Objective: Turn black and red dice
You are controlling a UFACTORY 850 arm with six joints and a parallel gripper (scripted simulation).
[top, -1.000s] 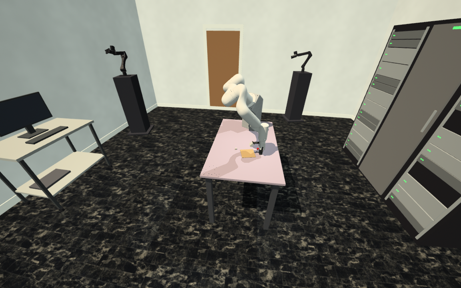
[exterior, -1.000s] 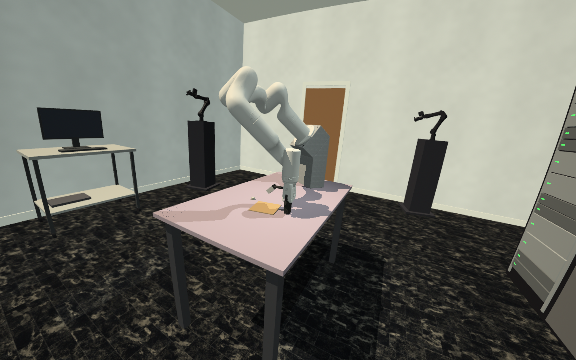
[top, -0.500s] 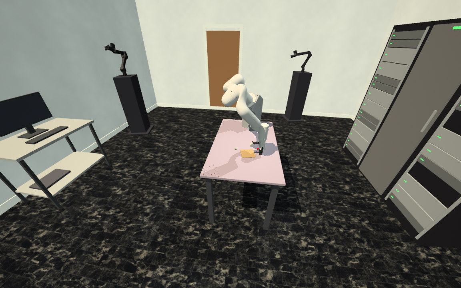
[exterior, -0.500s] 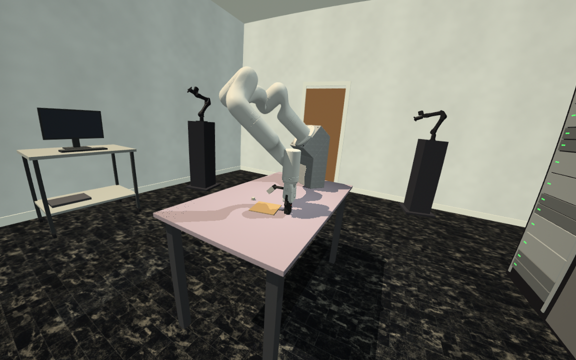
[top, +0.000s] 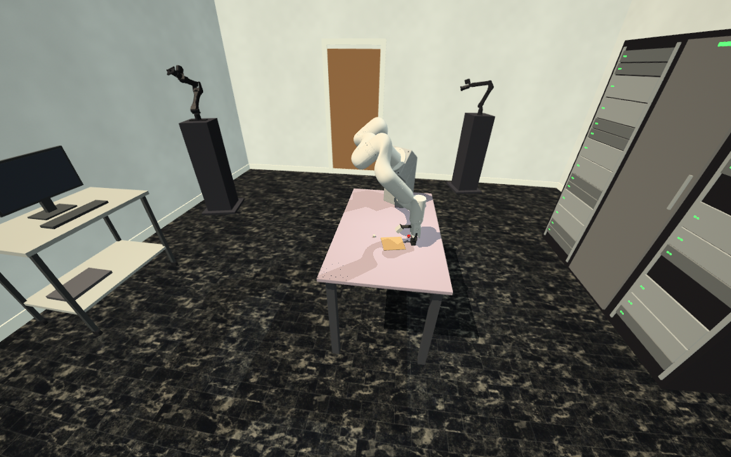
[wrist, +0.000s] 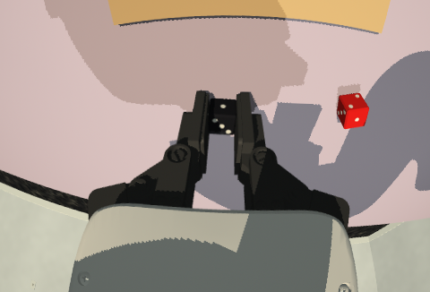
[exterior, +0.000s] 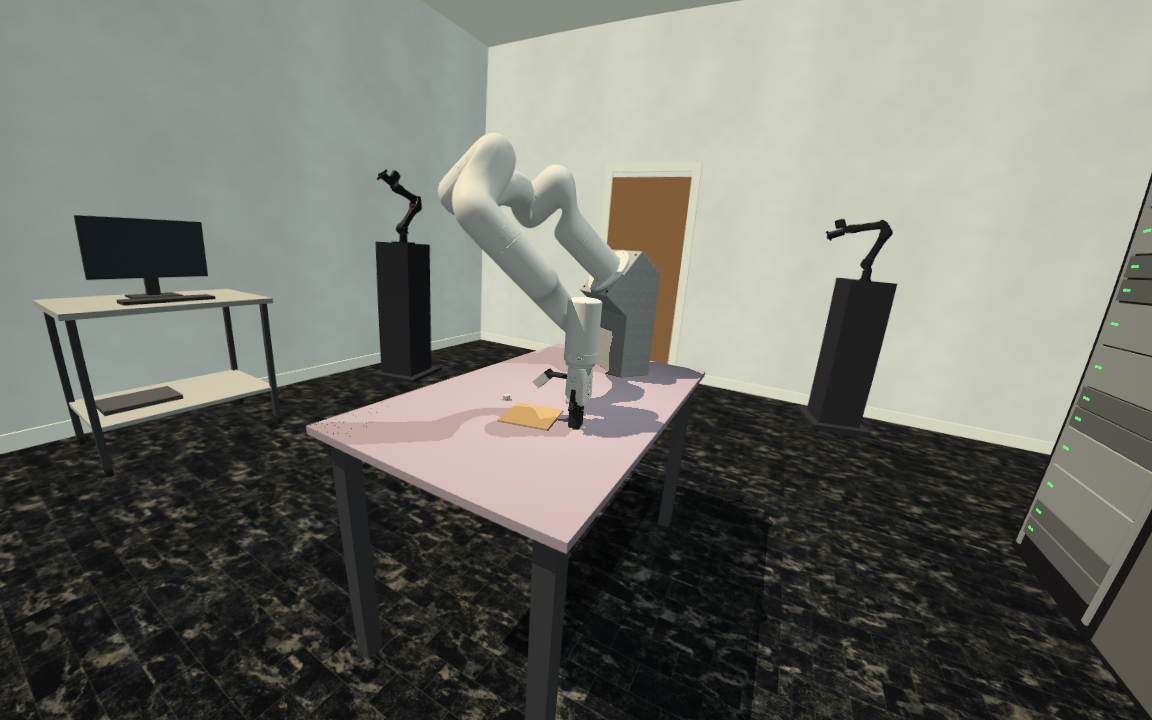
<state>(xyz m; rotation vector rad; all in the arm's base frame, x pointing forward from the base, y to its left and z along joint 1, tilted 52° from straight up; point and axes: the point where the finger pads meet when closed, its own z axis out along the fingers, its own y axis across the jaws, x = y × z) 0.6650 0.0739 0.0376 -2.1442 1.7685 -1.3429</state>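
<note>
Right now the mat is 13 cm to the right of my hand, 2 cm below it and 2 cm behind it. Also, from my hand: red die (8 cm behind, 1 cm to the right, 1 cm below); white die (24 cm to the right, 11 cm behind, 1 cm below); black die (1 cm below).
</note>
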